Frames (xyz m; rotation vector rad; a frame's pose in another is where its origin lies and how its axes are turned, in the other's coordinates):
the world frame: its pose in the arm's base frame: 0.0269 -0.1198 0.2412 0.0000 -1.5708 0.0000
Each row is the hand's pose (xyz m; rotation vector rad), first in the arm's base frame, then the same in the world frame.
Working: the arm's base frame: its pose in the world frame: -0.2412 0.1198 0.0269 0.0000 1.5708 0.0000

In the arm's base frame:
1: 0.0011 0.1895 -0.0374 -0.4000 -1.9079 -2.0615
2: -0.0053 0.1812 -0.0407 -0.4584 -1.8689 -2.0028
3: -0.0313 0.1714 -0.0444 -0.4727 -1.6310 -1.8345
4: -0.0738 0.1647 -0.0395 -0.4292 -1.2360 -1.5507
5: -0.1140 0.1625 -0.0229 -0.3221 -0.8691 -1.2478
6: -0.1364 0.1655 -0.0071 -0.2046 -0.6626 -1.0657
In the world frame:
1: -0.2786 0.3093 0.0258 -1.4190 -0.8490 -0.9578
2: -0.2819 0.3010 0.0322 -1.4310 -0.7893 -0.8979
3: -0.2856 0.2912 0.0582 -1.4009 -0.4858 -0.8269
4: -0.2807 0.2845 0.1007 -1.2858 0.0167 -0.7283
5: -0.2641 0.2823 0.1409 -1.0817 0.4899 -0.6378
6: -0.2483 0.2853 0.1633 -0.9038 0.7545 -0.6127

